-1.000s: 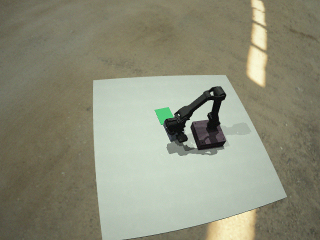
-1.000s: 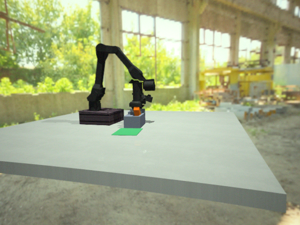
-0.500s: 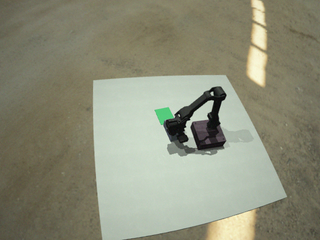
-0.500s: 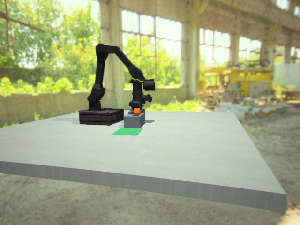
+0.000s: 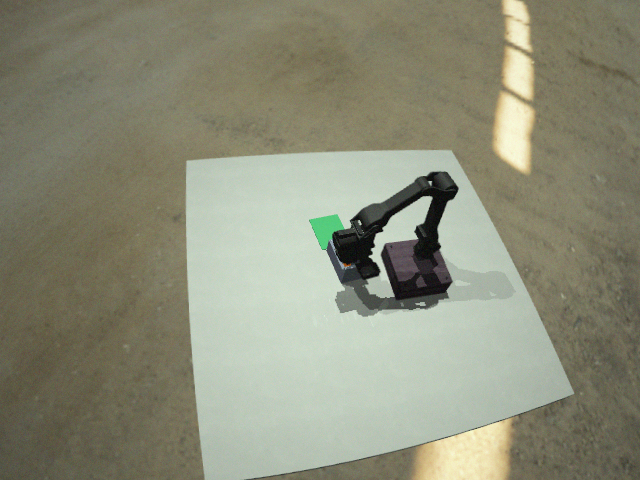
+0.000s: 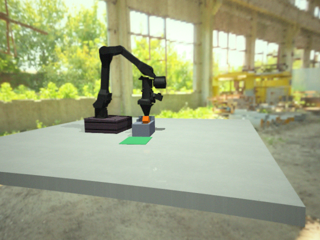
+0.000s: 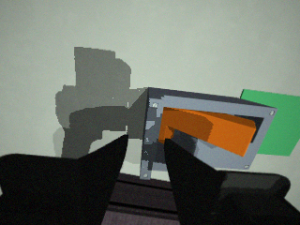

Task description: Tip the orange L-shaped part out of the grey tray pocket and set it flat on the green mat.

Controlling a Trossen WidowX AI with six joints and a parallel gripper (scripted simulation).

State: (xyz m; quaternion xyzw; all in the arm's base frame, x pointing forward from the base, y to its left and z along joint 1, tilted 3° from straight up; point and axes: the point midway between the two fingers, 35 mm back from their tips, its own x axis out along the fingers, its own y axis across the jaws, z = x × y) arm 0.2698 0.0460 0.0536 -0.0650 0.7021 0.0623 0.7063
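The orange L-shaped part lies 5 cm to the right of my gripper tip, 4 cm below it and 1 cm ahead of it. Also, from my gripper tip: green mat: 22 cm to the right, 10 cm below, 4 cm ahead.
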